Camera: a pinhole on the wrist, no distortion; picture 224 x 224 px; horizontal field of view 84.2 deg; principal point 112.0 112.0 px. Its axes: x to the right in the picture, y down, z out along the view. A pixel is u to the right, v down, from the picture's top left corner.
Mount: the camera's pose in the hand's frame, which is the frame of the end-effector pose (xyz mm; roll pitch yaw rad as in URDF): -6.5 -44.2 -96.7 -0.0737 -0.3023 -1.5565
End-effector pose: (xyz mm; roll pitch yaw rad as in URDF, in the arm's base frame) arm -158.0 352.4 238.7 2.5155 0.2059 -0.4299
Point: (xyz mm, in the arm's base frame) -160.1 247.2 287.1
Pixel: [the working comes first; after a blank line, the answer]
In the camera's frame: -115.5 28.8 151.6

18 136
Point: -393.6 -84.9 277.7
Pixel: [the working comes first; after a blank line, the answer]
In the camera's frame: -336.1 -61.6 480.3

25 96
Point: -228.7 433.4 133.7
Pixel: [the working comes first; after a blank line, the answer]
In the camera's frame: 110.5 -79.3 138.5

211 41
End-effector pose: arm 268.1 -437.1 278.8 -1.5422 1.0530 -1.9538
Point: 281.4 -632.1 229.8
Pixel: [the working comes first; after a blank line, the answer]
In the camera's frame: 135.3 123.4 161.7

216 207
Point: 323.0 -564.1 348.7
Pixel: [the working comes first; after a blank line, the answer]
In the camera's frame: 127.8 -19.5 167.0

207 98
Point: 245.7 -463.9 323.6
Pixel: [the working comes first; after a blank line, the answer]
In the camera's frame: 32.6 -22.0 80.0

163 78
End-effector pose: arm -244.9 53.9 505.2 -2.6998 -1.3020 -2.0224
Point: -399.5 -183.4 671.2
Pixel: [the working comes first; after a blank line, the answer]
In the camera's frame: -76.8 219.1 341.2

84 192
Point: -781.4 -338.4 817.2
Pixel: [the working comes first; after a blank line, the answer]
In the camera's frame: -382.7 429.8 571.8

29 205
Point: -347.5 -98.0 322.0
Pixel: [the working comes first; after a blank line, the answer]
In the camera's frame: -71.9 -143.1 314.1

84 56
